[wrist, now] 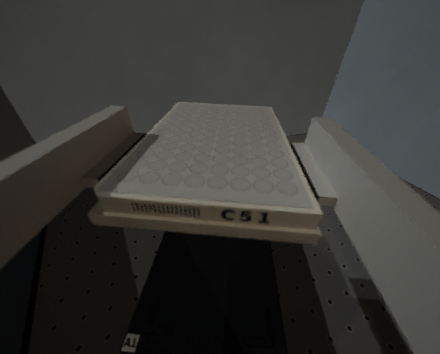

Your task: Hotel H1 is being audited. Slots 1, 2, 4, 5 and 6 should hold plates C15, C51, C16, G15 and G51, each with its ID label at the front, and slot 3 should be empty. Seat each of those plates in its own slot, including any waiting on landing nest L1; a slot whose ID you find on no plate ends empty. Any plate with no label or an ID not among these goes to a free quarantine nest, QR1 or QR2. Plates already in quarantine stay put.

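Places are measured from the arm's base along level axes (x ahead, y left, z up), in millimetres.
Where they show: gripper, fingertip midpoint: (217,129).
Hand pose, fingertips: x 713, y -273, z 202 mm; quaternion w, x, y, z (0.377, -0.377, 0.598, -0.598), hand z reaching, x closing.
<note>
Each offset is from my fingertips to the top centre of the thing. "pt": to the spot under its first point. Level surfaces: height alone.
A pale plate {dx +6, dy -3, dz -4 mm} (212,150) with rows of round wells shows in the middle of the wrist view. Its front edge faces the camera and bears a barcode and the ID label C51 {pt dx -57, dy +10, dz -8 mm} (245,216). My gripper (217,129) is shut on this plate, with one finger pad against each long side. The plate is held raised above the perforated deck. The slots of hotel H1, the landing nest L1 and the quarantine nests cannot be made out in this view.
A dark surface {dz -139 mm} (200,290) lies below the plate, with a small tag reading A1 {pt dx -40, dy +79, dz -139 mm} (130,342) near the bottom edge. Perforated deck {dz -189 mm} (80,280) shows to both sides of it. A grey wall (175,50) stands behind.
</note>
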